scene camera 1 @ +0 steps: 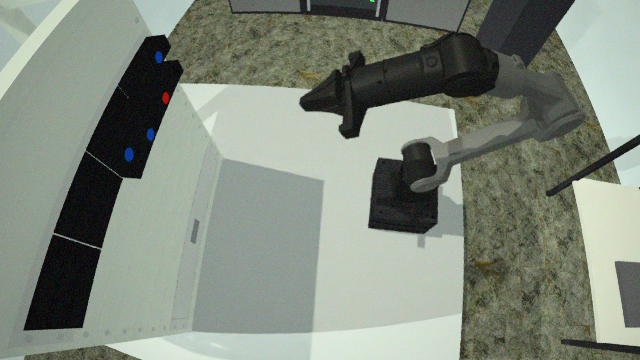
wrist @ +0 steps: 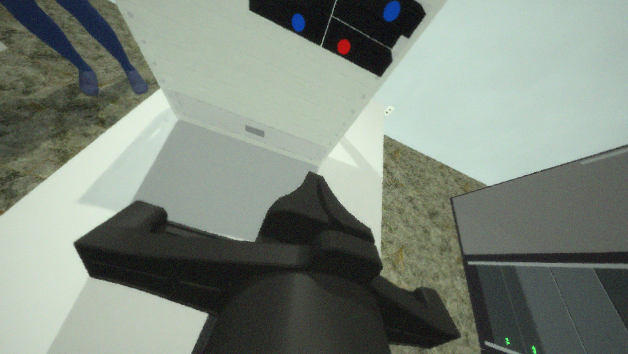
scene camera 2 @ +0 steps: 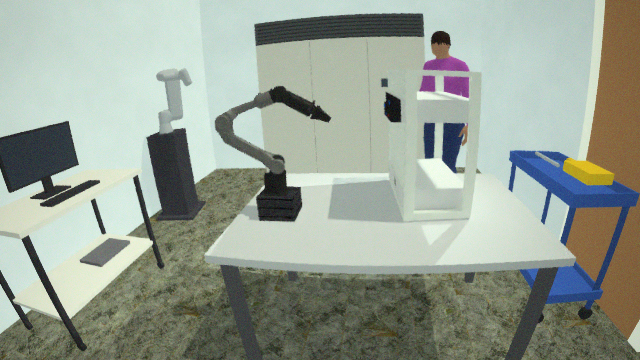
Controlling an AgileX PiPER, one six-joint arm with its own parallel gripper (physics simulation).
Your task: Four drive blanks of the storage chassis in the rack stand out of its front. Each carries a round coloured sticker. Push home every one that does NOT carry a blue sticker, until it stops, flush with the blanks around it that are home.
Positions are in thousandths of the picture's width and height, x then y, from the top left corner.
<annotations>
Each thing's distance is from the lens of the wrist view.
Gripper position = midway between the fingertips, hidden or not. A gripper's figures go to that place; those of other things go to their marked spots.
my gripper (wrist: 496, 516): 0.14 m
white rack (wrist: 421, 225): 0.44 m
</annotations>
